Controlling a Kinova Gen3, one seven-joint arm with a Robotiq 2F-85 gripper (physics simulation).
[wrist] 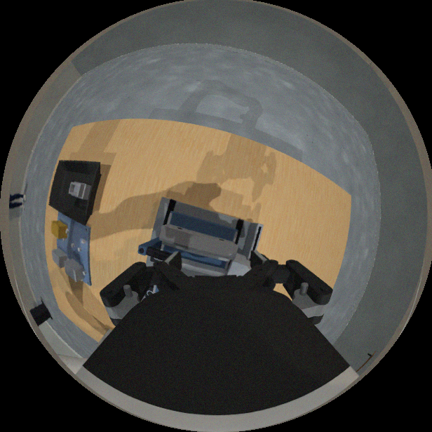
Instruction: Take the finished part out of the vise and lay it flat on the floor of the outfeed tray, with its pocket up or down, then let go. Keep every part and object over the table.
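The vise (200, 241), grey and blue with long jaws, stands at the middle of the wrist view. A light grey block (240, 265), which looks like the finished part, shows at the vise's right side, partly hidden by a finger; its pocket cannot be made out. My gripper (215, 259) is open and empty, its fingers spread over the near part of the vise. The black tray (75, 170), apparently the outfeed tray, lies at the left. A small light grey piece with a recess (79, 189) sits in it.
A blue plate (86, 242) lies beside the tray at the left, bearing a yellow block (59, 229) and grey blocks (75, 269). A blue and black handle (151, 249) sticks out from the vise's left side. The table's far edge curves across the upper view.
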